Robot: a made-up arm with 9 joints. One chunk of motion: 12 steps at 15 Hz.
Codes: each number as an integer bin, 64 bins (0 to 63) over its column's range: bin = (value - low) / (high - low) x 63, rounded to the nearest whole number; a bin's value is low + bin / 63 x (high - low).
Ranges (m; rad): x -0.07..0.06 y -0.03..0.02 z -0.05..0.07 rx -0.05..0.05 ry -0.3..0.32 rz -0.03..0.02
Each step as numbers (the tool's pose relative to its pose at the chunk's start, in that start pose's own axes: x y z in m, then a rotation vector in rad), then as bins.
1 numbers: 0.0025 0.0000 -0.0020 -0.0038 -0.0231 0.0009
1 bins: 35 38 25 29 28 39
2 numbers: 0.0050 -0.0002 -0.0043 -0.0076 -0.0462 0.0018
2 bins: 36 38 24 27 26 40
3 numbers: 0.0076 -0.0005 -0.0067 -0.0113 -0.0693 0.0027
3 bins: 38 37 23 24 23 41
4 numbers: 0.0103 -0.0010 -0.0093 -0.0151 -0.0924 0.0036
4 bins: 39 37 21 22 21 42
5 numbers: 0.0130 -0.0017 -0.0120 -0.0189 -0.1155 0.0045
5 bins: 40 36 20 20 19 43
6 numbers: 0.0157 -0.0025 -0.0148 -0.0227 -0.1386 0.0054
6 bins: 42 35 18 17 16 45
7 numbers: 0.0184 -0.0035 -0.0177 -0.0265 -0.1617 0.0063
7 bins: 43 33 17 15 14 46
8 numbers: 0.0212 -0.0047 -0.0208 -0.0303 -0.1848 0.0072
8 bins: 44 32 15 12 12 47
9 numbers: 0.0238 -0.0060 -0.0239 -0.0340 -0.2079 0.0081
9 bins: 45 30 14 10 9 48
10 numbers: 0.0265 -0.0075 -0.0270 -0.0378 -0.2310 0.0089
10 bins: 47 28 12 8 7 49
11 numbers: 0.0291 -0.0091 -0.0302 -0.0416 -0.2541 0.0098
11 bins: 48 26 10 5 5 50
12 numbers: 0.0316 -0.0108 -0.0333 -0.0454 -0.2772 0.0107
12 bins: 49 24 9 3 2 51
